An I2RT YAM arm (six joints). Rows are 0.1 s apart.
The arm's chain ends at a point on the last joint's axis. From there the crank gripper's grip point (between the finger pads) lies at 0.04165 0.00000 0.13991 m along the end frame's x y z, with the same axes.
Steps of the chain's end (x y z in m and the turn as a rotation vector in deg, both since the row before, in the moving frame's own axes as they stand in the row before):
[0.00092, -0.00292, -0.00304, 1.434, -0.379, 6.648]
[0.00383, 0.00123, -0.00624, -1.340, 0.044, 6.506]
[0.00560, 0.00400, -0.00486, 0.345, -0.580, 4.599]
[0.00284, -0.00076, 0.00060, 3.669, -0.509, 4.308]
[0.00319, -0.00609, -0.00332, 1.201, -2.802, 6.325]
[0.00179, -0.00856, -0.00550, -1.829, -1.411, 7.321]
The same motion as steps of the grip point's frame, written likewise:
[-0.00008, -0.00165, -0.00275, 1.434, -0.379, 6.648]
[0.00348, 0.00922, -0.00637, -1.340, 0.044, 6.506]
[0.00408, 0.00644, -0.00444, 0.345, -0.580, 4.599]
[0.00182, -0.00664, 0.00078, 3.669, -0.509, 4.308]
[-0.00378, -0.00483, -0.00144, 1.201, -2.802, 6.325]
[-0.00228, 0.00100, -0.00468, -1.829, -1.411, 7.321]

